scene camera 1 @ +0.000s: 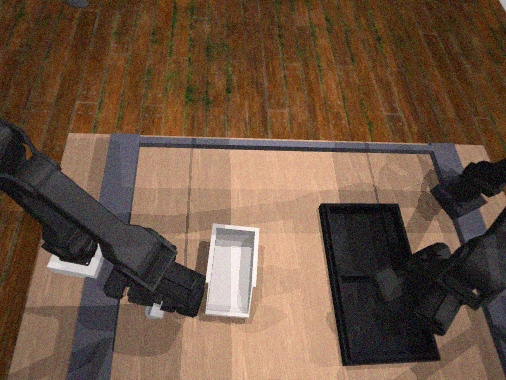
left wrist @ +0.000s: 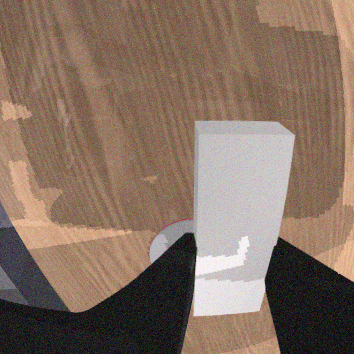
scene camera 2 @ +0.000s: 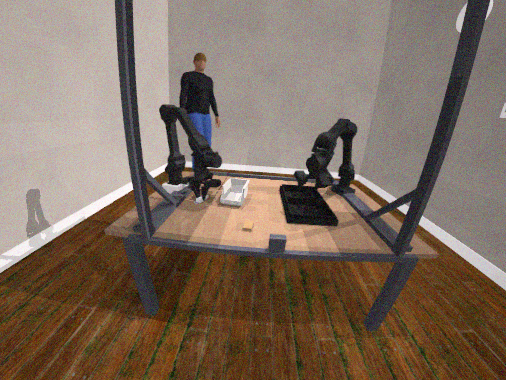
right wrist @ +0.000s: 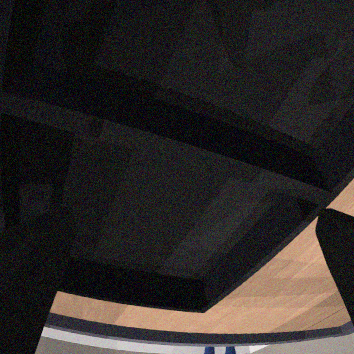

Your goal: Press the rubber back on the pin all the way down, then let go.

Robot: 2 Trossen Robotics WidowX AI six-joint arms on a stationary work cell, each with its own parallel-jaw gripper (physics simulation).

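Frame: origin at the left arm's base, x left, y ahead, z down, level; metres.
Where they show: left gripper, fingertip midpoint: (scene camera 1: 160,305) (left wrist: 229,245) (scene camera 2: 201,199); right gripper, fingertip midpoint: (scene camera 1: 386,269) (scene camera 2: 306,190) (right wrist: 200,222); left arm's base at its link origin: (scene camera 1: 79,249) (scene camera 2: 175,182); right arm's base at its link origin: (scene camera 1: 462,193) (scene camera 2: 343,187).
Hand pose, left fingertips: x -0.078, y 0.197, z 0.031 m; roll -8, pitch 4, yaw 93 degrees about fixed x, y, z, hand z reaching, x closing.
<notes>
Each offset is from my left fingertips to the top centre of the thing. "spot": to the spot under its first point.
My left gripper (scene camera 1: 164,301) (scene camera 2: 201,191) (left wrist: 229,245) is shut on the rubber {dx +0.010, dy +0.000, dz -0.012 m} (scene camera 1: 154,311) (scene camera 2: 199,199) (left wrist: 240,197), a pale grey rectangular block, and holds it upright low over the table, left of the white bin. In the left wrist view a grey round disc with a red rim {dx -0.012, dy -0.013, dz +0.001 m} (left wrist: 168,236) lies on the table just behind my left finger; the pin itself is hidden. My right gripper (scene camera 1: 389,283) (scene camera 2: 301,177) is open and empty, hanging over the black tray {dx +0.157, dy +0.468, dz -0.027 m} (scene camera 1: 328,264) (scene camera 2: 309,219) (right wrist: 140,288).
An empty white bin {spot: dx +0.095, dy +0.092, dz -0.049 m} (scene camera 1: 212,264) (scene camera 2: 226,198) stands beside the left gripper. A small tan block {dx -0.128, dy +0.267, dz -0.003 m} (scene camera 2: 248,225) lies near the table's front. A grey frame (scene camera 1: 119,170) edges the table. A person (scene camera 2: 198,98) stands behind it.
</notes>
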